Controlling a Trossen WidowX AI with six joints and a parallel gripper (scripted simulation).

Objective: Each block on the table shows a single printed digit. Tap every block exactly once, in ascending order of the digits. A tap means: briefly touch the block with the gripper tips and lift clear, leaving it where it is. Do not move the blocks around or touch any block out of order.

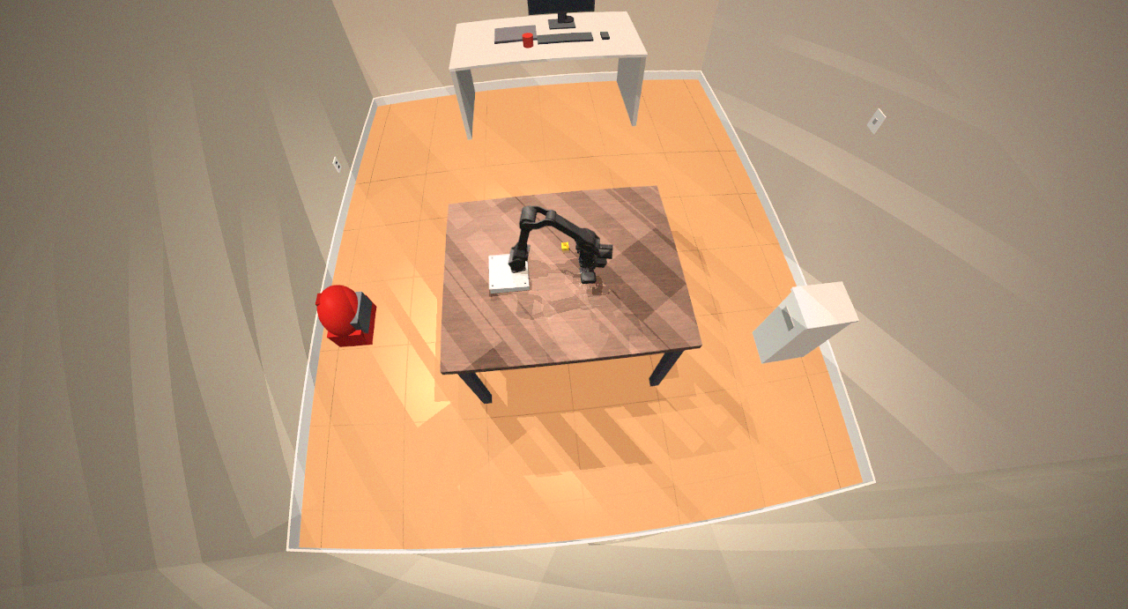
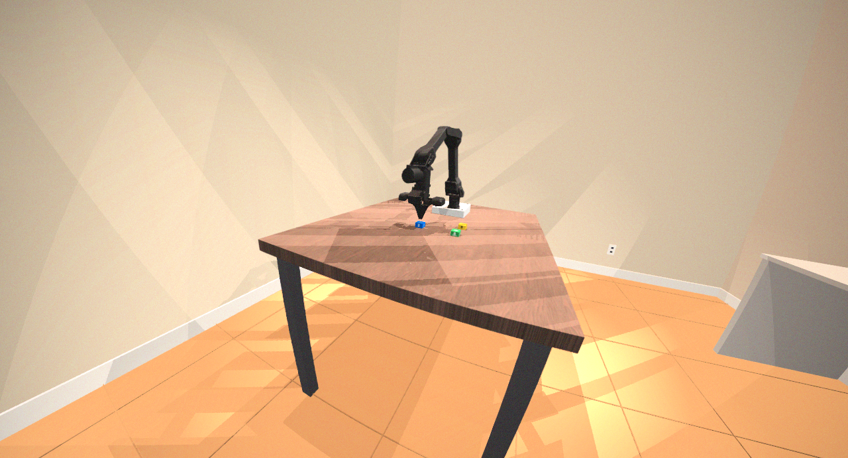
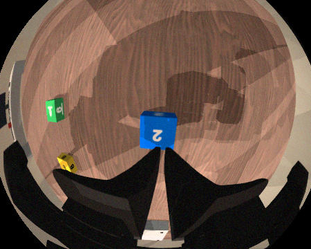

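The blue block is 10 mm ahead of my gripper tip and 20 mm below it. The rest, counted from my gripper tip: yellow block 40 mm behind, 180 mm to the left, 20 mm below; green block 60 mm ahead, 150 mm to the left, 20 mm below.
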